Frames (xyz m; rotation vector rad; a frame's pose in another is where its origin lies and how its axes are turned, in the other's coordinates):
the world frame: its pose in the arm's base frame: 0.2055 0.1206 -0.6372 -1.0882 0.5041 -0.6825
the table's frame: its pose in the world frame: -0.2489 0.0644 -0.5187 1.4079 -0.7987 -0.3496
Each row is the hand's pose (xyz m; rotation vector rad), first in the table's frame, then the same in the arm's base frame.
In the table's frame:
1: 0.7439 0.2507 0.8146 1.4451 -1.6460 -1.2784
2: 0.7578 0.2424 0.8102 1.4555 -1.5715 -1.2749
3: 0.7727 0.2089 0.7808 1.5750 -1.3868 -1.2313
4: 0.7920 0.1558 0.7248 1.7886 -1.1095 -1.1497
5: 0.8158 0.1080 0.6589 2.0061 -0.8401 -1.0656
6: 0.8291 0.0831 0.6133 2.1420 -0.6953 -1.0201
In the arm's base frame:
1: -0.3409 0.0109 0.2433 -1.3816 2.3916 0.8505
2: -0.3352 -0.0042 0.2479 -1.4500 2.4030 0.8799
3: -0.3252 -0.0465 0.2301 -1.6835 2.3948 0.8434
4: -0.3052 -0.1137 0.1924 2.0164 -2.2634 -0.6940
5: -0.2733 -0.1812 0.1522 2.2311 -1.9837 -0.4801
6: -0.2486 -0.2196 0.1241 2.3591 -1.8287 -0.3481

